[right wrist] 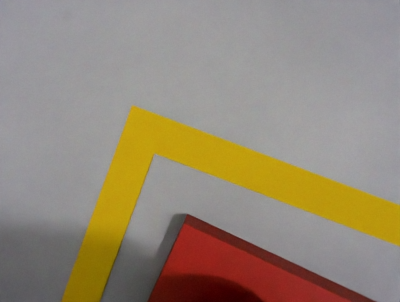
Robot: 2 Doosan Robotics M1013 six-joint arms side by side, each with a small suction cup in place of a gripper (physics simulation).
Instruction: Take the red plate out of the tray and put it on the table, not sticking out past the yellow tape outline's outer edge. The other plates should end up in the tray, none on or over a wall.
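Places are measured from the left arm's base along level axes (x ahead, y left, z up), in metres.
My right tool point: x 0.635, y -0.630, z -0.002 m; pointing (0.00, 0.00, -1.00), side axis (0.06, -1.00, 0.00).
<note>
For each thing: its top centre in the pictures, then the offset to it from my right tool point. "*": a spot on its surface instead. Level surfaces: height alone.
- red plate, surface spot: (200,257) * dx +0.035, dy +0.012, dz +0.013 m
- yellow tape outline, surface spot: (135,130) * dx +0.074, dy +0.037, dz +0.004 m
- grey table, surface height: dz +0.002 m
The red plate (200,257) shows in part at the bottom of the right wrist view, flat, with its corner and two edges inside the yellow tape outline (135,130). Grey table shows between those edges and the tape. A narrow shadow lies tight along the plate's left edge, so it is on or very close to the table; I cannot tell which. My right suction cup is hidden below the view, with the plate at it; a dark round shadow falls on the plate. The rest of the plate is cut off. The tray, the other plates and my left suction cup do not show.
The grey table (200,60) extends beyond the tape on the upper and left sides. A broad soft shadow crosses the table and the tape at the lower left. The far parts of the outline are outside the view.
</note>
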